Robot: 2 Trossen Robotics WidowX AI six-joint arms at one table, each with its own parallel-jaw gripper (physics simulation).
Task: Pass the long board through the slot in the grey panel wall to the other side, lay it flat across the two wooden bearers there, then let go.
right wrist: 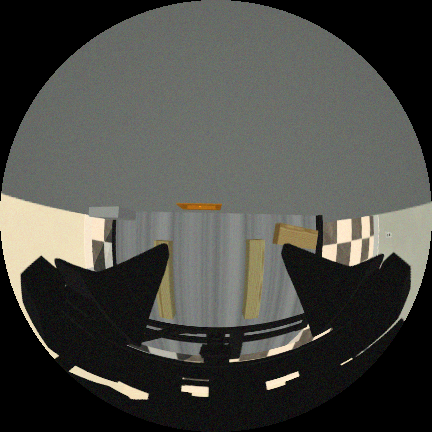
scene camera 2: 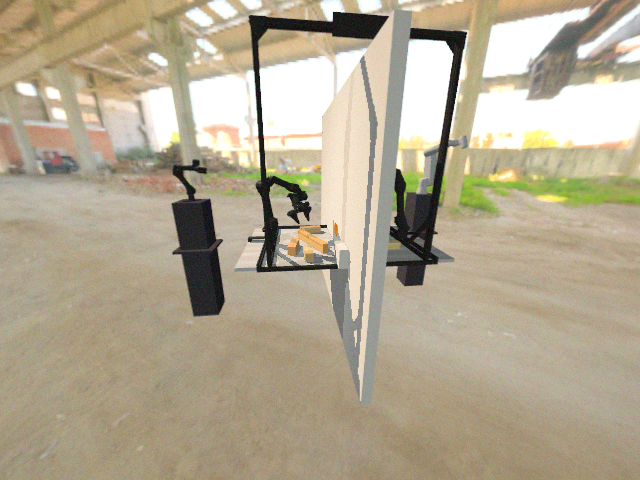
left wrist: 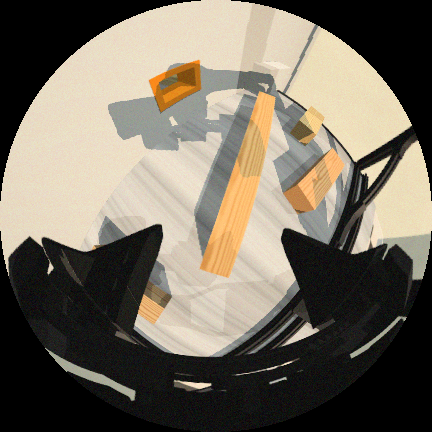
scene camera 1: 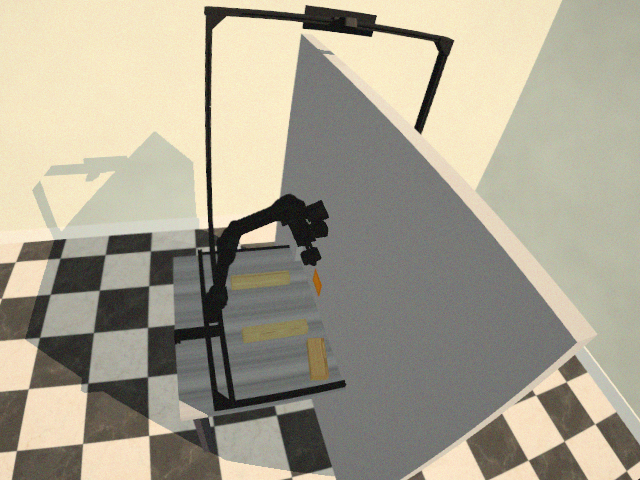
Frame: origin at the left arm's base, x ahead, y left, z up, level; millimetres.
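Where they show: left gripper, fingertip midpoint: (scene camera 2: 304, 222) (left wrist: 224, 232); right gripper, fingertip midpoint: (right wrist: 227, 250); right arm's base at its link origin: (right wrist: 215, 336) (scene camera 2: 401, 237) (scene camera 1: 212, 316).
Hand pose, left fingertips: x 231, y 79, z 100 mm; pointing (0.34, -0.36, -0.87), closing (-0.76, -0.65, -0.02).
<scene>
Each offset is from my left fingertips to the top centre of the thing. "*": to the spot under its first point.
The long board {dz -61, dx +43, dy -118 mm} (scene camera 2: 313, 240) (left wrist: 237, 200) lies at a slant on the table on the left arm's side of the panel wall (scene camera 1: 413, 258) (scene camera 2: 398, 155) (left wrist: 75, 125) (right wrist: 215, 100). My left gripper (scene camera 2: 303, 220) (left wrist: 224, 232) is open and empty, above the board, whose near end shows between its fingers in the left wrist view. The orange-rimmed slot {* dz -41, dx +242, dy -142 mm} (scene camera 1: 317, 282) (scene camera 2: 336, 228) (left wrist: 156, 92) (right wrist: 219, 206) is in the panel. On the other side, two wooden bearers {dz -76, dx +464, dy -236 mm} (scene camera 1: 260, 280) {dz -76, dx +454, dy +28 mm} (scene camera 1: 275, 331) (right wrist: 166, 290) (right wrist: 254, 280) lie roughly parallel. My right gripper (scene camera 1: 311, 262) (right wrist: 227, 250) is open and empty, beside the panel above the slot.
A loose wooden block {dz -82, dx +325, dy +175 mm} (scene camera 1: 317, 359) (right wrist: 296, 236) lies near the panel beside one bearer. Several blocks lie around the board, including a large one {dz -70, dx -77, dy -207 mm} (left wrist: 315, 182) and a small one {dz -70, dx +5, dy -337 mm} (left wrist: 309, 125). Black frame bars edge the table on both sides.
</scene>
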